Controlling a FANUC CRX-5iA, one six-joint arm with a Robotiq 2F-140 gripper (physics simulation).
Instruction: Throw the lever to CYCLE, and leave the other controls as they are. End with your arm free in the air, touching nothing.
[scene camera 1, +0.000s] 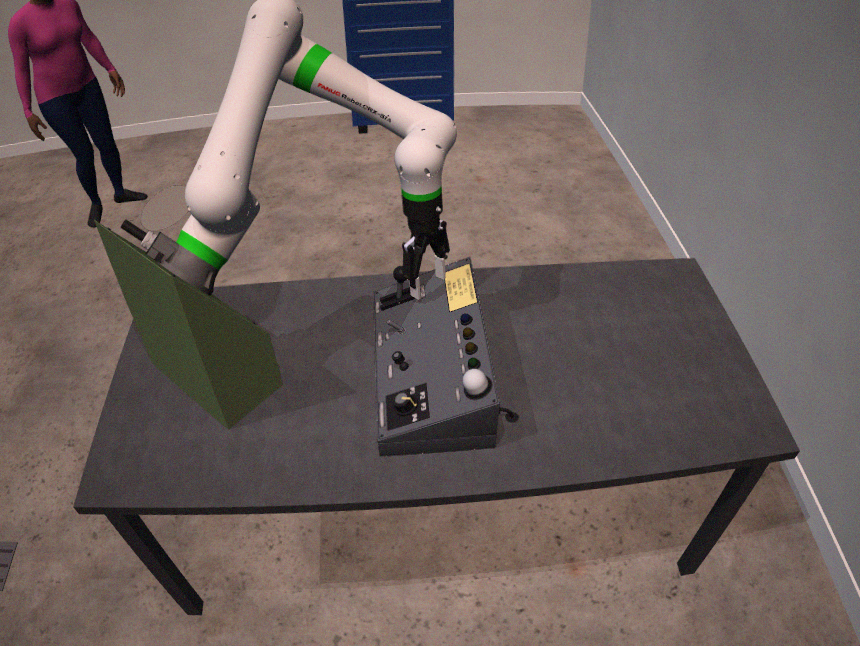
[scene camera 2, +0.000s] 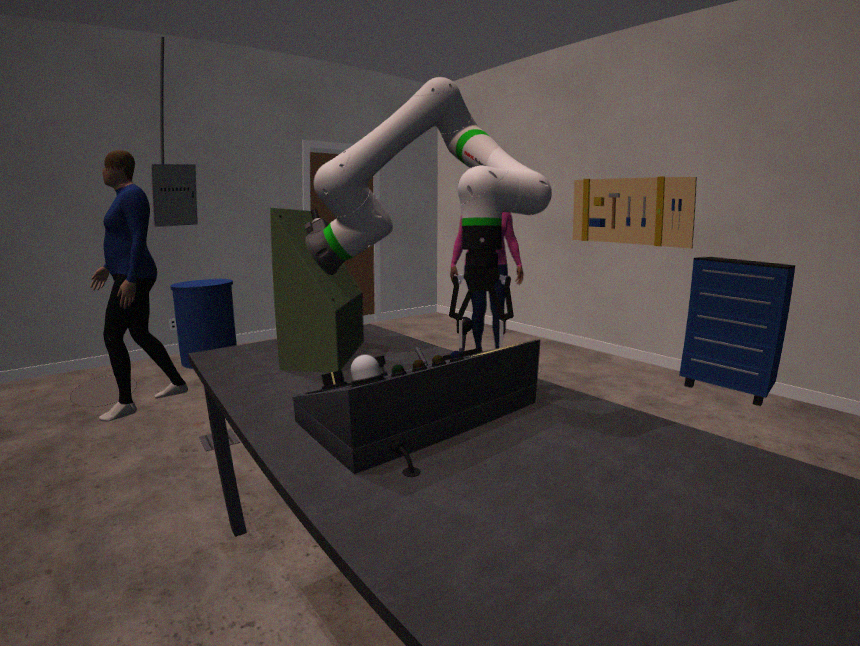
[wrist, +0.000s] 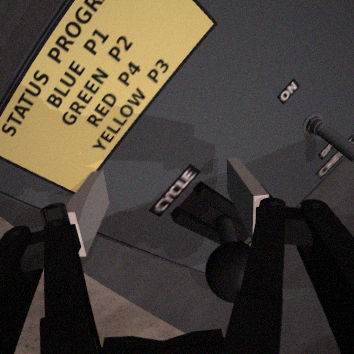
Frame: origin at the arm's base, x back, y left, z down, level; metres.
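Seen in the pictures: gripper, between the fingertips: (scene camera 1: 428, 286) (scene camera 2: 480, 347) (wrist: 166, 180); arm's base, origin of its link: (scene camera 1: 183, 278) (scene camera 2: 320, 255).
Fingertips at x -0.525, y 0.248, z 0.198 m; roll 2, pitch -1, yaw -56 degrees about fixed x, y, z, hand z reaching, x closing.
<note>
Pixels of each thing's top centre, then the offset from my fingertips to it. "spot": a spot on its surface instead.
- control box, centre of its top: (scene camera 2: 420, 330) (scene camera 1: 427, 313) dx -0.018, dy -0.171, dz -0.065 m
- black ball knob, centre of its top: (wrist: 246, 295) (scene camera 1: 399, 267) (scene camera 2: 463, 316) dx +0.072, dy -0.005, dz -0.062 m
- CYCLE label, a spot on its surface: (wrist: 175, 190) spot: dx +0.017, dy +0.004, dz +0.020 m
- toggle switch, centre of its top: (wrist: 349, 144) (scene camera 1: 394, 319) dx +0.068, dy -0.127, dz +0.003 m
- small black knob, centre of its top: (scene camera 1: 397, 353) dx +0.042, dy -0.244, dz -0.003 m
- rotary selector, centre of its top: (scene camera 2: 332, 369) (scene camera 1: 403, 395) dx +0.013, dy -0.360, dz +0.005 m
- white dome, a spot on its surface: (scene camera 2: 365, 367) (scene camera 1: 484, 380) spot: dx -0.160, dy -0.348, dz -0.050 m
- yellow card, centre of its top: (wrist: 88, 81) (scene camera 1: 460, 283) dx -0.081, dy -0.011, dz -0.028 m
The control box (scene camera 1: 434, 347) (scene camera 2: 444, 403) stands on the table. Its lever, with a black ball knob (scene camera 1: 399, 273) (scene camera 2: 466, 324) (wrist: 225, 272), rises from a slot at the box's far end. The CYCLE label (wrist: 175, 190) is beside one end of the slot; the other end is hidden behind a finger in the wrist view. My gripper (scene camera 1: 428, 278) (scene camera 2: 482, 337) (wrist: 166, 180) points down over the far end with its fingers apart. The knob is close to the right-hand finger in the wrist view, partly behind it; contact is unclear. The other finger is well away from it.
A toggle switch (scene camera 1: 394, 326) (wrist: 332, 137), a small black knob (scene camera 1: 398, 357), a rotary selector (scene camera 1: 401, 401), coloured lamps and a white dome (scene camera 1: 475, 382) (scene camera 2: 365, 367) are on the box. A yellow card (scene camera 1: 460, 286) (wrist: 105, 75) lies beside the gripper. A green block (scene camera 1: 201, 340) (scene camera 2: 305, 312) stands by the arm's base.
</note>
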